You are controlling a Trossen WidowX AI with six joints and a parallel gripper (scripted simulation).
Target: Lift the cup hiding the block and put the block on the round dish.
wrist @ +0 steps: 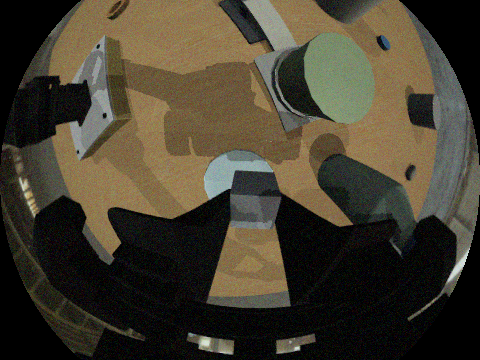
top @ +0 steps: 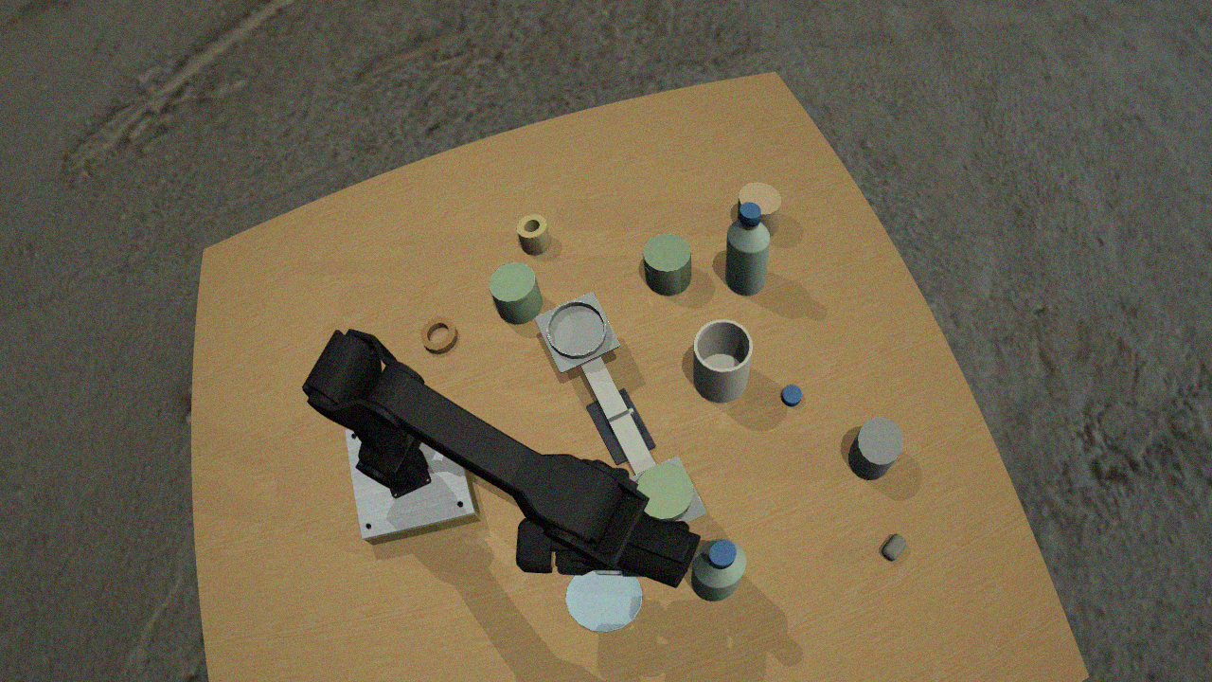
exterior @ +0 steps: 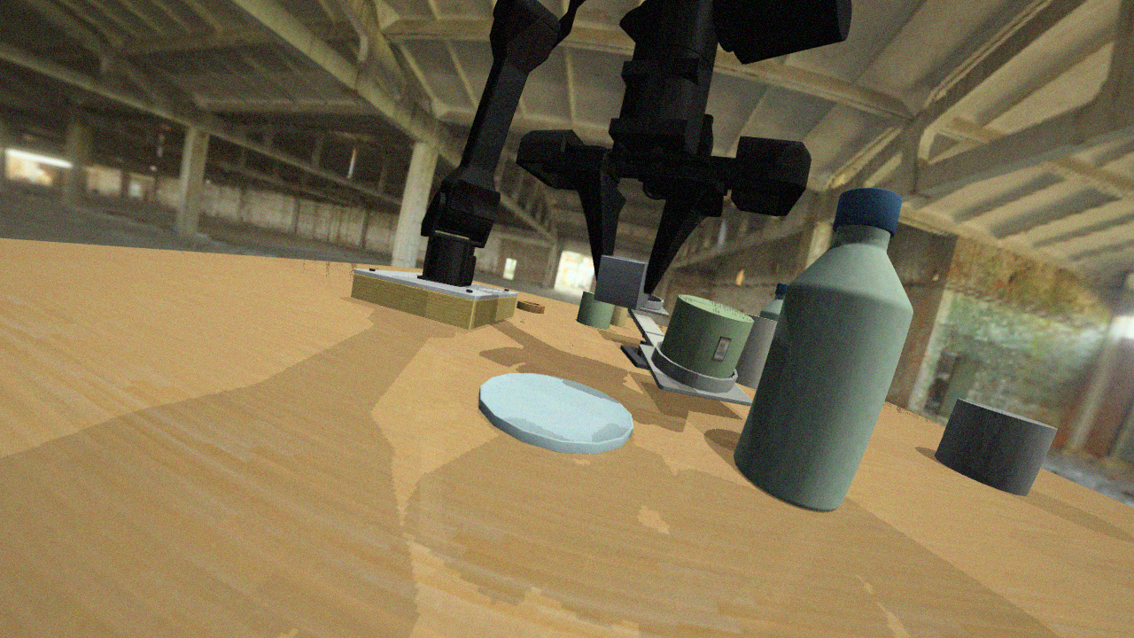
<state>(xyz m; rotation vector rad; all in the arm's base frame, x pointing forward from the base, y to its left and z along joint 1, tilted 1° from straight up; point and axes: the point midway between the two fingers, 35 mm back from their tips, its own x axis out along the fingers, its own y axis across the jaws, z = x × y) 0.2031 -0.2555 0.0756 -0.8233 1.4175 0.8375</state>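
Right now the pale blue round dish is 8 cm below my gripper tip, 3 cm behind it and 2 cm to the right of it. Also, from my gripper tip: blue cap 34 cm ahead, 11 cm to the left, 8 cm below; grey cylinder 38 cm ahead, 5 cm below, 2 cm to the right.
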